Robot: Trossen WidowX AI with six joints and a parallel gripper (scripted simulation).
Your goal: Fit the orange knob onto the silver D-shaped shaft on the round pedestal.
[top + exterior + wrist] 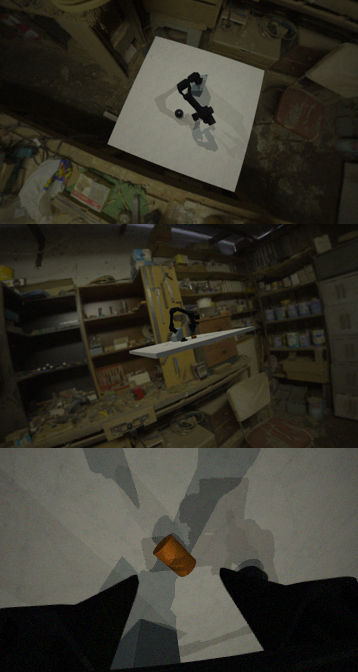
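Right now my gripper tip is 10 mm to the right of the orange knob and 60 mm above it. Round my gripper tip: round dark pedestal (30 mm ahead, 190 mm to the right, 50 mm below).
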